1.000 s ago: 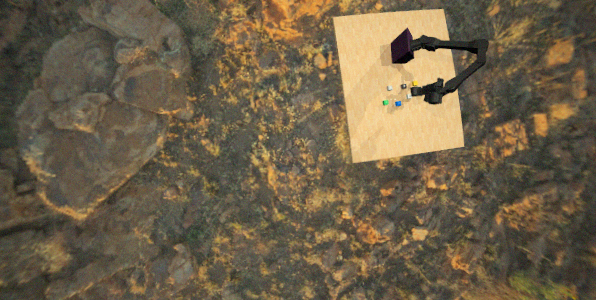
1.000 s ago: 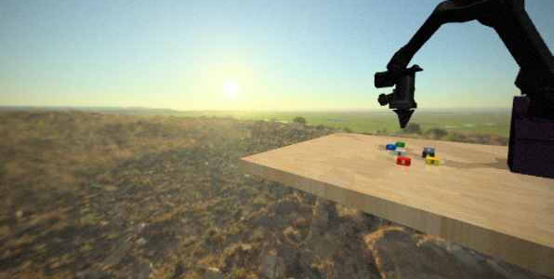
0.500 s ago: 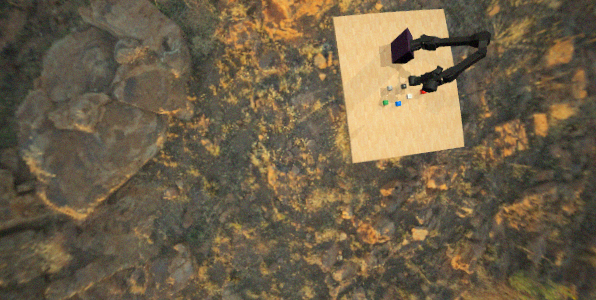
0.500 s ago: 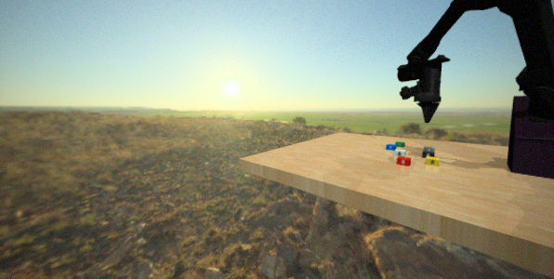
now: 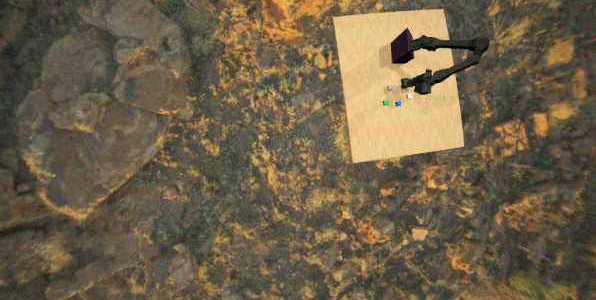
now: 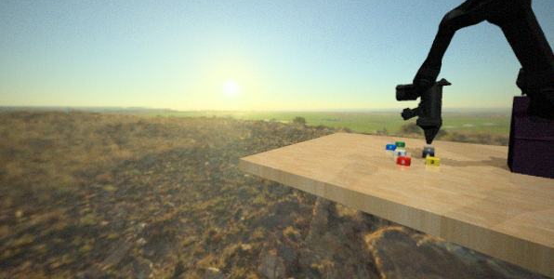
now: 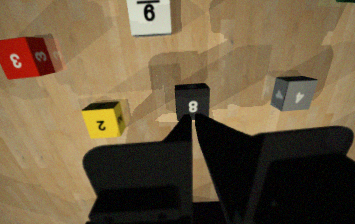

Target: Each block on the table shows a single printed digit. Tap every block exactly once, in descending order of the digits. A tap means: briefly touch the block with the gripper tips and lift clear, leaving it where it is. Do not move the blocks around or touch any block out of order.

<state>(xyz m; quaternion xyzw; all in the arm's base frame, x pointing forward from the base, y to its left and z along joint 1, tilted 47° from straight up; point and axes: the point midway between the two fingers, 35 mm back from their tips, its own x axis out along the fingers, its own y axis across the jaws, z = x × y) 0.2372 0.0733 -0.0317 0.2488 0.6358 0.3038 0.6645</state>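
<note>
The blue block lies 13 cm ahead of my gripper tip, 6 cm to the right of it and 4 cm below it. The rest, counted from my gripper tip: white block: 8 cm ahead, 4 cm below, 3 cm to the left; then yellow block: 9 cm to the left, 4 cm below, 2 cm behind; then grey block: 11 cm to the right, 4 cm below, 1 cm ahead.
</note>
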